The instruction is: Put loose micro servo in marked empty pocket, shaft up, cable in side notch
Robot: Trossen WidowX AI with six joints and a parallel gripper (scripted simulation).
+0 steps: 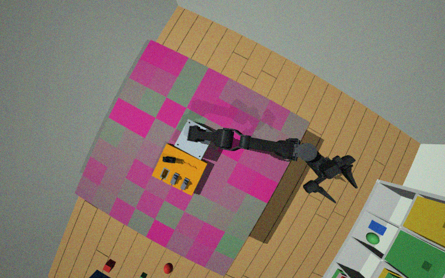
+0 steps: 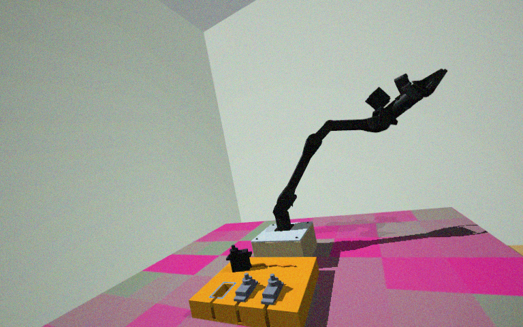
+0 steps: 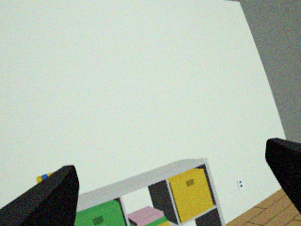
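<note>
The orange deck is 62 cm to the right of my gripper tip, 52 cm below it and 29 cm ahead of it.
</note>
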